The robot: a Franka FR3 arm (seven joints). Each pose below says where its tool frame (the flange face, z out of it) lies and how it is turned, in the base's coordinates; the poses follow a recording.
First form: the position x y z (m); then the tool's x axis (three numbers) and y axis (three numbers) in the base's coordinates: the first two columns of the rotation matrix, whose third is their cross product.
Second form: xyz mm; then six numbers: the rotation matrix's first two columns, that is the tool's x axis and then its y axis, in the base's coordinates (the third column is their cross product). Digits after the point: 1 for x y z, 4 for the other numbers.
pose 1, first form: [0.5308 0.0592 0.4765 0.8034 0.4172 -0.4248 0.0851 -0.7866 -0.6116]
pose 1, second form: [530.8 59.2 476.5 0.8034 0.4172 -0.4248 0.0851 -0.7866 -0.6116]
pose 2, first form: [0.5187 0.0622 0.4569 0.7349 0.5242 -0.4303 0.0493 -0.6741 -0.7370]
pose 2, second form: [518.7 62.2 456.9 0.7349 0.5242 -0.4303 0.0493 -0.6741 -0.7370]
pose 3, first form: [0.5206 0.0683 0.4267 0.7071 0.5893 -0.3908 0.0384 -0.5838 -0.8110]
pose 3, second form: [520.6 68.3 426.7 0.7071 0.5893 -0.3908 0.0384 -0.5838 -0.8110]
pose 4, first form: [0.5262 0.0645 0.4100 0.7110 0.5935 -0.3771 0.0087 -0.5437 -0.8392]
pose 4, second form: [526.2 64.5 410.0 0.7110 0.5935 -0.3771 0.0087 -0.5437 -0.8392]
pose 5, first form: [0.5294 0.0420 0.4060 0.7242 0.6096 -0.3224 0.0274 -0.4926 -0.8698]
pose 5, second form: [529.4 42.0 406.0 0.7242 0.6096 -0.3224 0.0274 -0.4926 -0.8698]
